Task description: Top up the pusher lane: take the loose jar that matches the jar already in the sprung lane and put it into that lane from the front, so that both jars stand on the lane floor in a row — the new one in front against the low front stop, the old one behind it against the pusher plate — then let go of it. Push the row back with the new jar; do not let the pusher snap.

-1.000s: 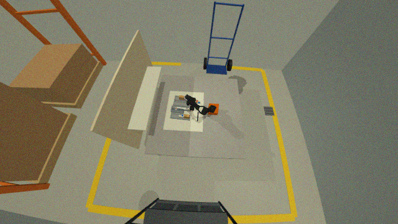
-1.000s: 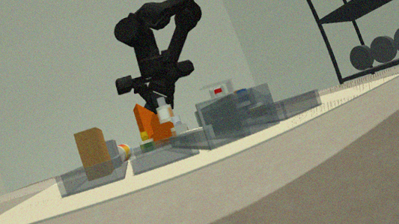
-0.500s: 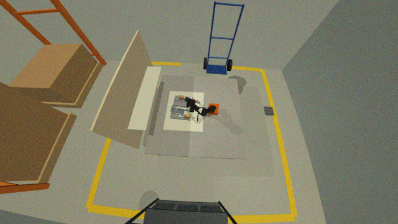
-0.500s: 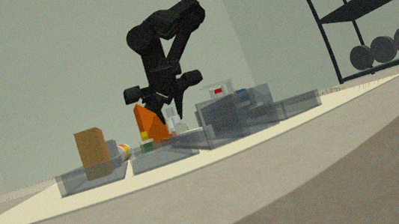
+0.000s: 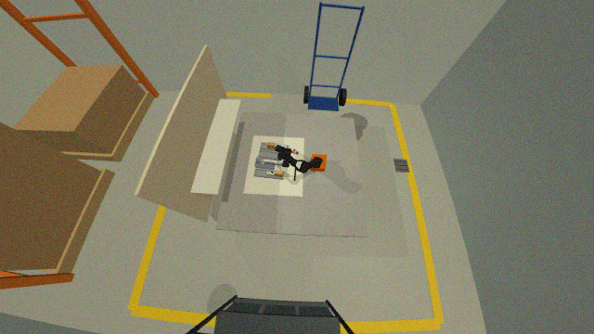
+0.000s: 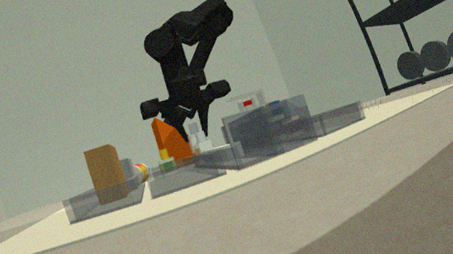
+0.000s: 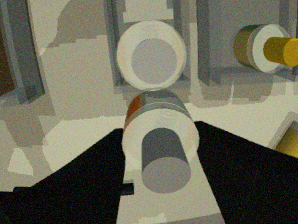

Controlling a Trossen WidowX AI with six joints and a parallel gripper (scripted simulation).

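Now: the grey housing 18 cm ahead of my gripper tip, 3 cm to the left of it and 3 cm below it.
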